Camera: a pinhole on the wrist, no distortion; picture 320 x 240 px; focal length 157.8 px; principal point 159.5 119.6 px. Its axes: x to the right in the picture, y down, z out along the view. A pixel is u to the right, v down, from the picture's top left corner.
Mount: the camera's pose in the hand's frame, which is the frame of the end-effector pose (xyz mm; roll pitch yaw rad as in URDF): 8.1 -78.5 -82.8 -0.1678 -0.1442 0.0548
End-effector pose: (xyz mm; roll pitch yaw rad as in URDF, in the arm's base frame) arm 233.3 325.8 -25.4 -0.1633 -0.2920 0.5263
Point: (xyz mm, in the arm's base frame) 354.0 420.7 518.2
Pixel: 276 95
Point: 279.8 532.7 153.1
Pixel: 309 229
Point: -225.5 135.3 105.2
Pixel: 20 139
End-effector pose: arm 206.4 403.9 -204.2 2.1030 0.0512 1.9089
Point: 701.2 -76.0 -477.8
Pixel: 14 94
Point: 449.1 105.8 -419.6
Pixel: 19 76
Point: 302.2 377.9 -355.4
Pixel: 144 86
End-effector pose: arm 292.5 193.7 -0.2 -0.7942 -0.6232 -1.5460
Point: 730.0 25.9 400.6
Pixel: 300 156
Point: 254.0 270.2 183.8
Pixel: 215 10
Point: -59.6 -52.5 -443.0
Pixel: behind the camera
